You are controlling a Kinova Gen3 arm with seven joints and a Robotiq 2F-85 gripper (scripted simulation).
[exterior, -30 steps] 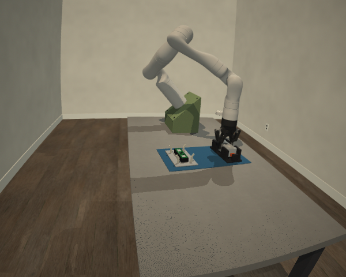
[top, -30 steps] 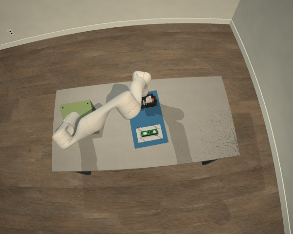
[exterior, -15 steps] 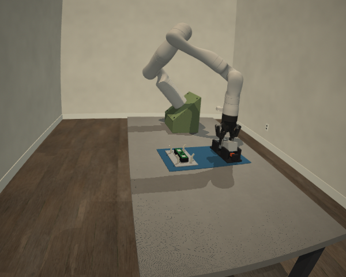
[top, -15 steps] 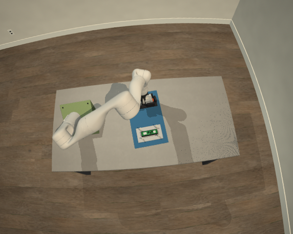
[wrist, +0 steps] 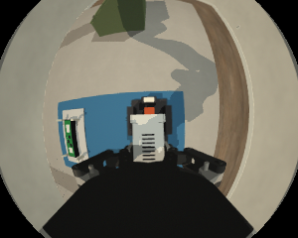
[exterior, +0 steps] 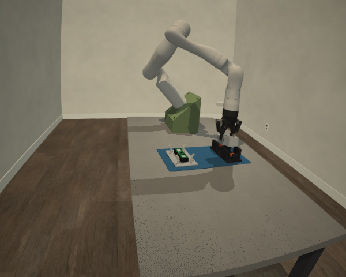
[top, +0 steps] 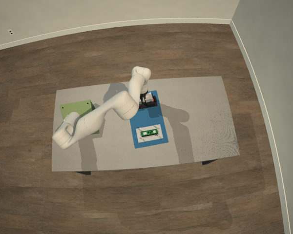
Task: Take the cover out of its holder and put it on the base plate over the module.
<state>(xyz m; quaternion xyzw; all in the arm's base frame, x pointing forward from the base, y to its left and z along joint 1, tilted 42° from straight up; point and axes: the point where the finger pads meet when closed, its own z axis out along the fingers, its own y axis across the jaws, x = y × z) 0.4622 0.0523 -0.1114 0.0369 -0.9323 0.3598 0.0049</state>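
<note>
Now: the white cover 10 mm ahead of my hand and 10 mm below it.
</note>
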